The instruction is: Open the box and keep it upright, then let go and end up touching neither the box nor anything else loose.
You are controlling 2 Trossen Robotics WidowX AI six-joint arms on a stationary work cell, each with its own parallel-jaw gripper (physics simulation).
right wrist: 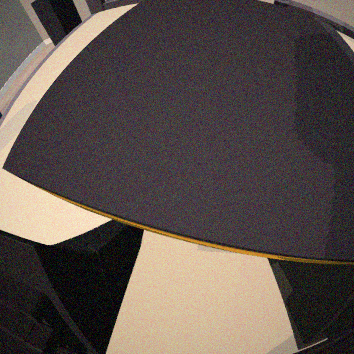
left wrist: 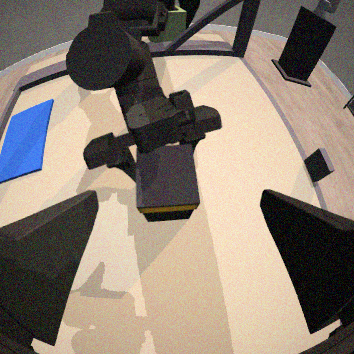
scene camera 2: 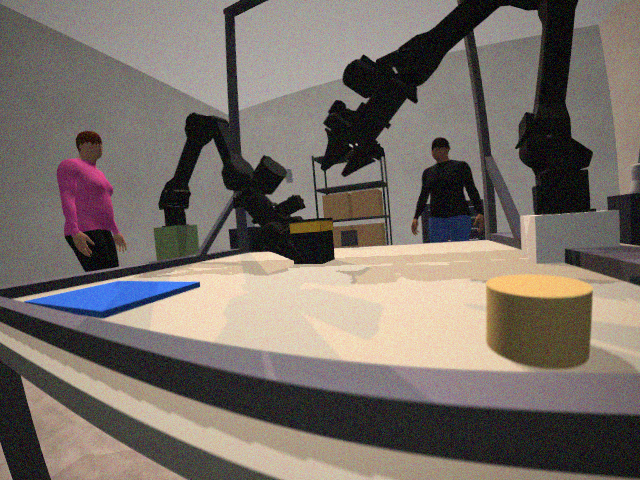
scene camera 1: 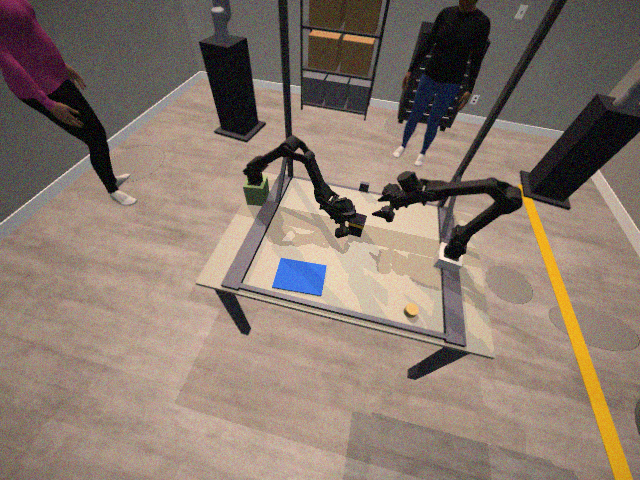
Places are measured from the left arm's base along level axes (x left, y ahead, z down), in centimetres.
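Pixels of known places: left gripper, fingertip midpoint: (left wrist: pixel 181 198) (scene camera 2: pixel 333 173) (scene camera 1: pixel 375 207); right gripper, fingertip midpoint: (scene camera 2: pixel 307 258) (scene camera 1: pixel 351 228); left arm's base, link origin: (scene camera 2: pixel 562 213) (scene camera 1: pixel 451 253); right arm's base, link origin: (scene camera 1: pixel 255 181).
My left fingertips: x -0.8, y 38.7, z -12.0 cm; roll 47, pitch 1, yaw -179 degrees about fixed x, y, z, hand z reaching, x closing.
Ahead of a thing's pixels: the offset from my left fingertips to its top centre. "spot": to the spot under its first point.
The dark box {dy +5.9, dx +0.9, dz +9.2 cm} (scene camera 1: pixel 357 225) (scene camera 2: pixel 312 248) (left wrist: pixel 167 175) (right wrist: pixel 175 125) stands upright with its lid down, a yellow band running below the lid. My right gripper (scene camera 1: pixel 350 221) (scene camera 2: pixel 289 241) (left wrist: pixel 166 184) (right wrist: pixel 203 217) is shut on the box, its fingers at the box's sides on the end nearer the right arm. My left gripper (scene camera 1: pixel 377 206) (scene camera 2: pixel 334 170) (left wrist: pixel 181 198) is open and empty. It is up in the air, to the right of the box in scene camera 1 and above it in scene camera 2, apart from it. The box's inside is hidden.
A flat blue square {spot: dy +20.0, dx +36.3, dz +17.9 cm} (scene camera 1: pixel 299 277) (scene camera 2: pixel 118 297) (left wrist: pixel 27 140) lies at the table's front left in scene camera 1. A yellow cylinder {dy -27.5, dx +32.3, dz +15.2 cm} (scene camera 1: pixel 411 310) (scene camera 2: pixel 537 330) stands at the front right. A small dark block {dy +10.6, dx -29.3, dz +13.0 cm} (scene camera 1: pixel 364 187) (left wrist: pixel 318 165) is at the back edge. Upright frame posts flank the arms.
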